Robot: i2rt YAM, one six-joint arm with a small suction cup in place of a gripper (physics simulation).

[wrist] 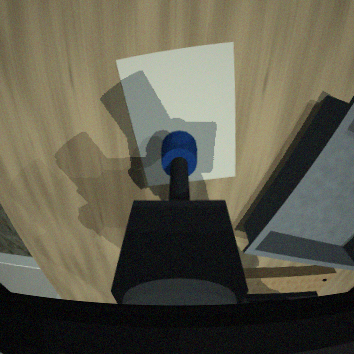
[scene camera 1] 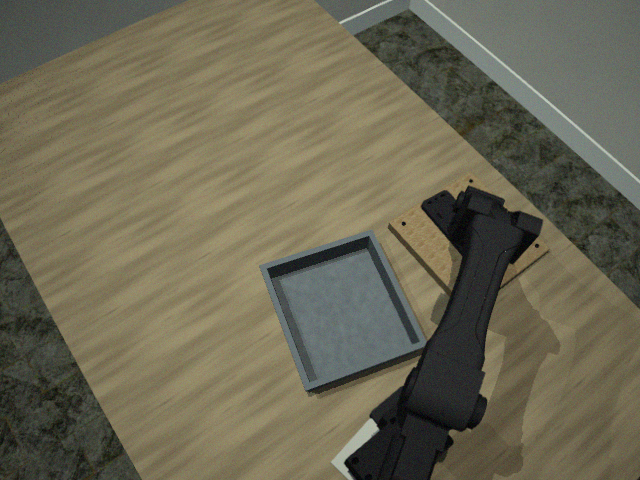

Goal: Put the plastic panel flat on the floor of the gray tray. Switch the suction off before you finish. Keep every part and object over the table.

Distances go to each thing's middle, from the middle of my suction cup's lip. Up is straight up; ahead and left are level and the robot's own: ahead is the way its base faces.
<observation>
The plastic panel [wrist: 191, 89] is 7 cm below my suction cup. Round my suction cup: gray tray [scene camera 1: 342, 311]: 25 cm to the right, 7 cm behind, 5 cm below.
</observation>
